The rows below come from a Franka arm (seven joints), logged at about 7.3 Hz.
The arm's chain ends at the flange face. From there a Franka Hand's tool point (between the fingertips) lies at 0.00 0.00 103.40 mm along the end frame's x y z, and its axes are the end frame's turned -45 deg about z.
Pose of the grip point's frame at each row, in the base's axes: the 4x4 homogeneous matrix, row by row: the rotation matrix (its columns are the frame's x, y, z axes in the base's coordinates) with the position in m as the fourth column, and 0 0 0 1 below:
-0.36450 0.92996 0.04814 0.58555; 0.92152 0.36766 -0.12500 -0.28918; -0.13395 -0.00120 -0.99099 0.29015; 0 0 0 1
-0.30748 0.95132 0.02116 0.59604; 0.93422 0.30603 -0.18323 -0.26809; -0.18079 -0.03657 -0.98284 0.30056; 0 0 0 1
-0.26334 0.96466 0.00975 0.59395; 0.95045 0.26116 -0.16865 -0.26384; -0.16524 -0.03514 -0.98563 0.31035; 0 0 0 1
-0.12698 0.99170 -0.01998 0.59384; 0.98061 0.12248 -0.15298 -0.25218; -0.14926 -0.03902 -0.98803 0.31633; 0 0 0 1
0.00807 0.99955 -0.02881 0.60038; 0.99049 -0.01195 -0.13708 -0.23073; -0.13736 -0.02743 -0.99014 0.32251; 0 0 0 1
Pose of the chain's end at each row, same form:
0.39984 0.91532 0.04814 0.58057; 0.91159 -0.39164 -0.12500 -0.27625; -0.09557 0.09387 -0.99099 0.39262; 0 0 0 1
0.45526 0.89011 0.02116 0.59385; 0.87699 -0.44420 -0.18323 -0.24914; -0.15370 0.10198 -0.98284 0.40219; 0 0 0 1
0.49591 0.86833 0.00975 0.59294; 0.85674 -0.48740 -0.16865 -0.24640; -0.14169 0.09199 -0.98563 0.41226; 0 0 0 1
0.61145 0.79103 -0.01998 0.59591; 0.78000 -0.60679 -0.15298 -0.23636; -0.13313 0.07795 -0.98803 0.41849; 0 0 0 1
0.71249 0.70108 -0.02881 0.60336; 0.69193 -0.70883 -0.13708 -0.21656; -0.11652 0.07773 -0.99014 0.42489; 0 0 0 1

